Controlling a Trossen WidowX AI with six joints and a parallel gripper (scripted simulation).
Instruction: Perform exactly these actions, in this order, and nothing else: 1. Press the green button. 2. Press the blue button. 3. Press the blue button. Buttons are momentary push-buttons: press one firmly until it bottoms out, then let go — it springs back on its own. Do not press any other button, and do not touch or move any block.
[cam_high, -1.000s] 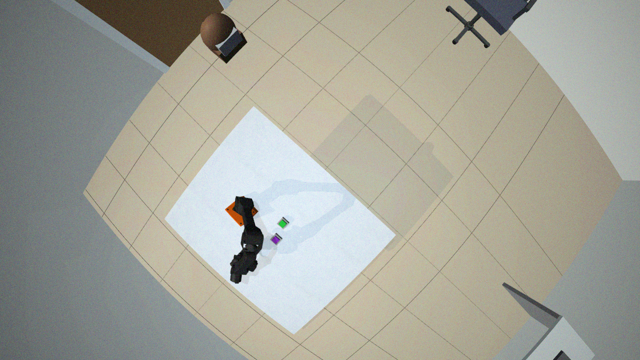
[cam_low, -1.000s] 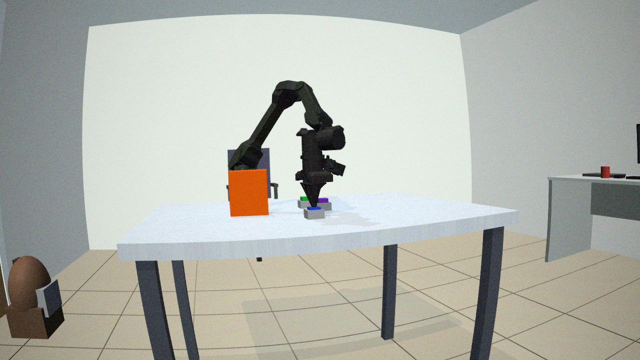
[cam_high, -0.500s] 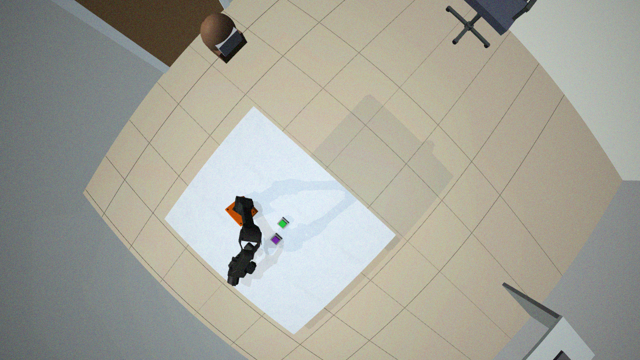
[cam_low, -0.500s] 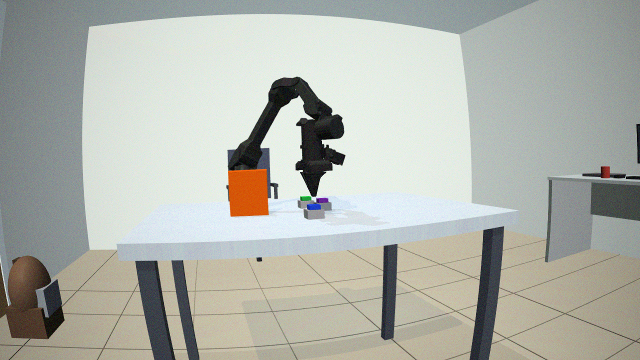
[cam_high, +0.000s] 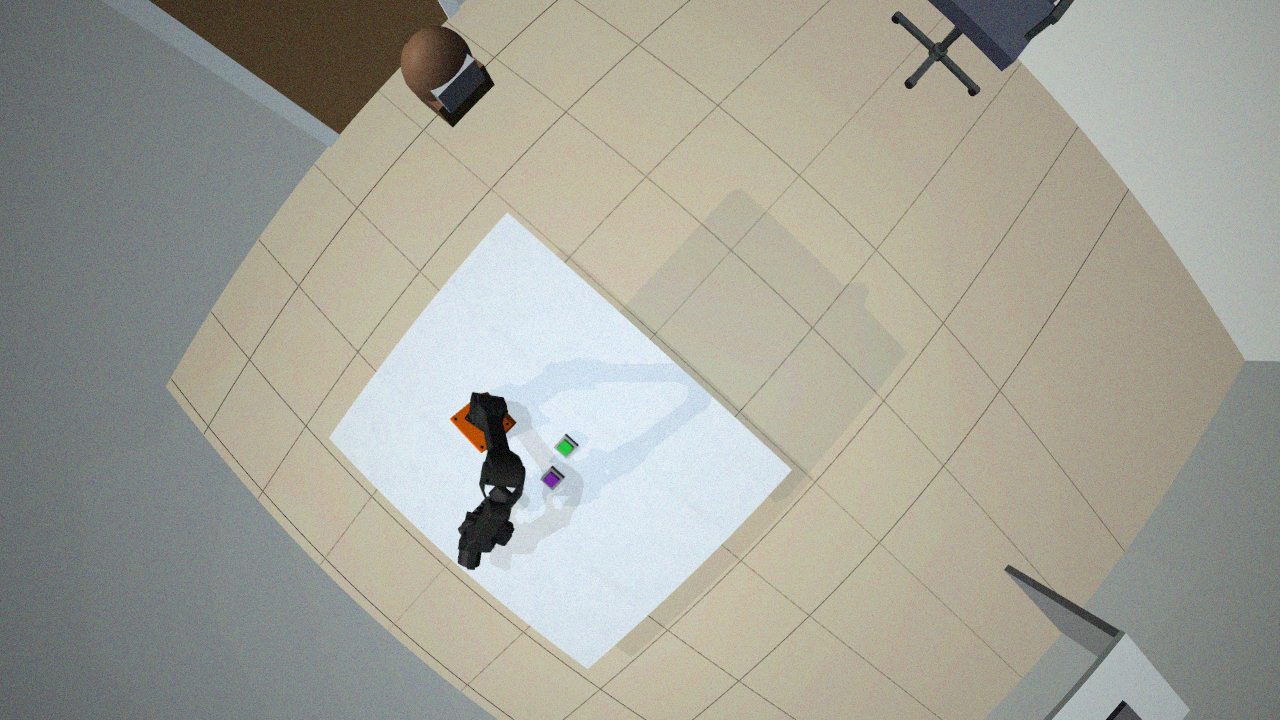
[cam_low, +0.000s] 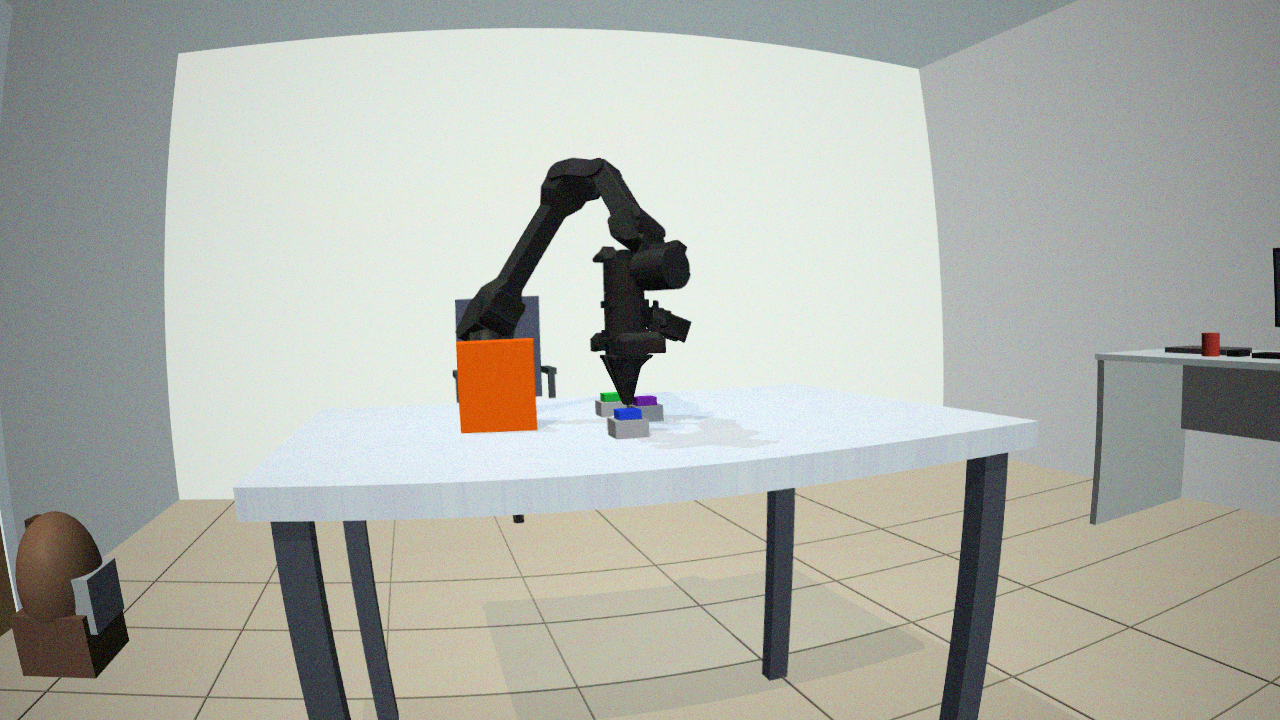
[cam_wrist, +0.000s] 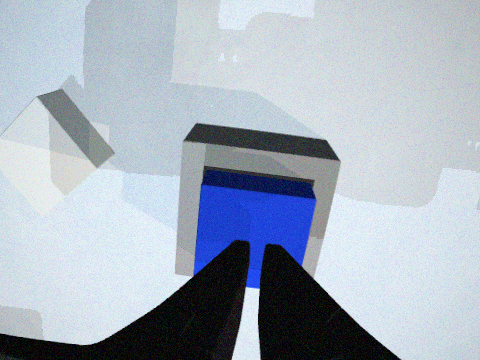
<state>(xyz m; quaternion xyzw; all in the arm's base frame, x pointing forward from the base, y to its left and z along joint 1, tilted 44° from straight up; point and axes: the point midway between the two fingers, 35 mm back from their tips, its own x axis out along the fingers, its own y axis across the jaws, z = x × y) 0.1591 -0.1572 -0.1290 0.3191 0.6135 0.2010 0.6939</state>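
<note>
Now: the purple button 160 mm to the left of my gripper tip, 90 mm ahead of it and 10 mm below it. Round my gripper tip: green button 260 mm to the left, 70 mm ahead, 10 mm below; then blue button 10 mm below.
</note>
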